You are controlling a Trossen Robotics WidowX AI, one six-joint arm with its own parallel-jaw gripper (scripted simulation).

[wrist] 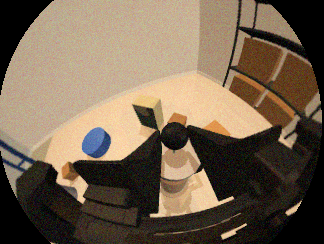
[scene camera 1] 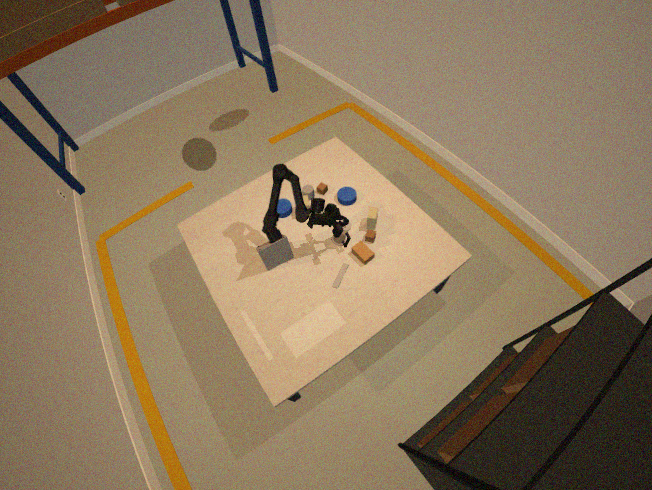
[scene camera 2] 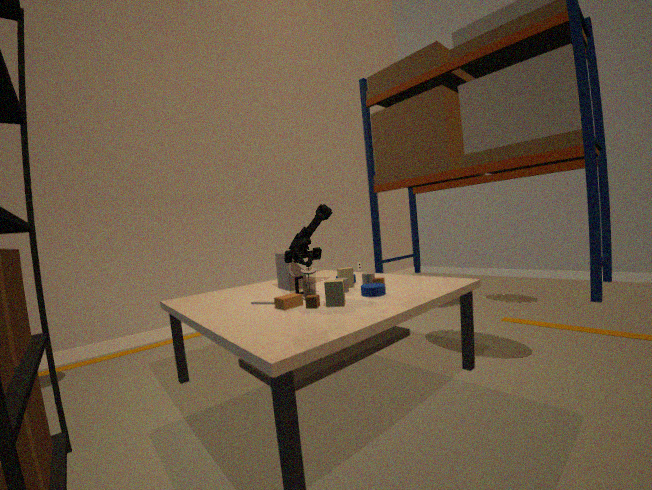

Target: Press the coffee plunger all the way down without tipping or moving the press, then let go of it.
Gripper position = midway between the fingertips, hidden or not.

In view: my gripper point(wrist: 173, 131) and a coffee press point(wrist: 179, 163).
